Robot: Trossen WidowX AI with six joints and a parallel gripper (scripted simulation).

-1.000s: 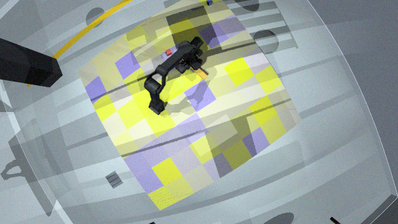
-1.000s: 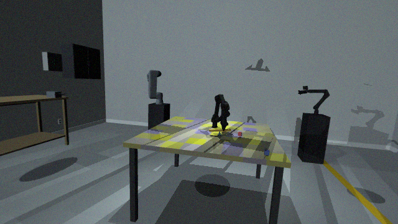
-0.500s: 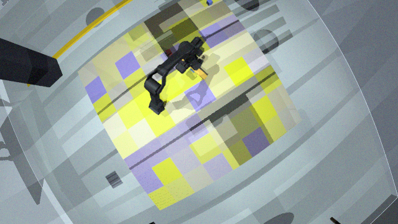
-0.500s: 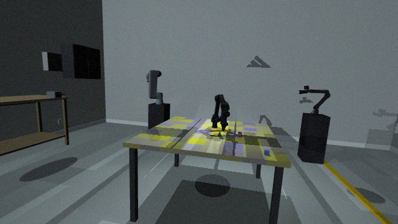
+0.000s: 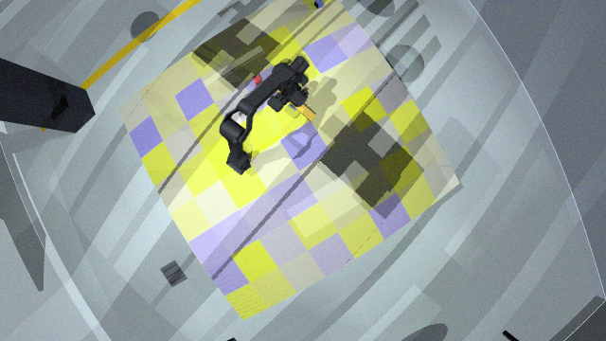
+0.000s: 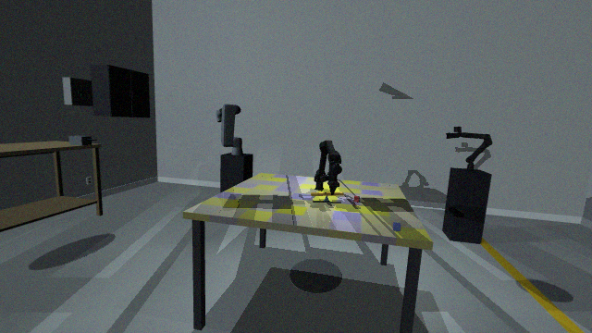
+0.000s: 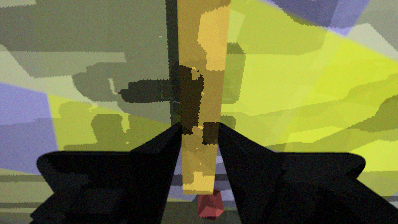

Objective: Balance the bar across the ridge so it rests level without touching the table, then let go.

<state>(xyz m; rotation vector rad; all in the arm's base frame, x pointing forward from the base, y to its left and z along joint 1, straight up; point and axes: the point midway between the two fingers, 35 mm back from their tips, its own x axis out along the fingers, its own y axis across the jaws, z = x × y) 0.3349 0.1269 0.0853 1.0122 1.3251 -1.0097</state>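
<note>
The long orange-brown bar lies 3 cm to the right of my gripper tip and 1 cm ahead of it. The rest, counted from my gripper tip: small blue cube: 41 cm ahead, 37 cm to the left, 3 cm below; then small red cube: 17 cm to the left, 7 cm behind, 3 cm below.
</note>
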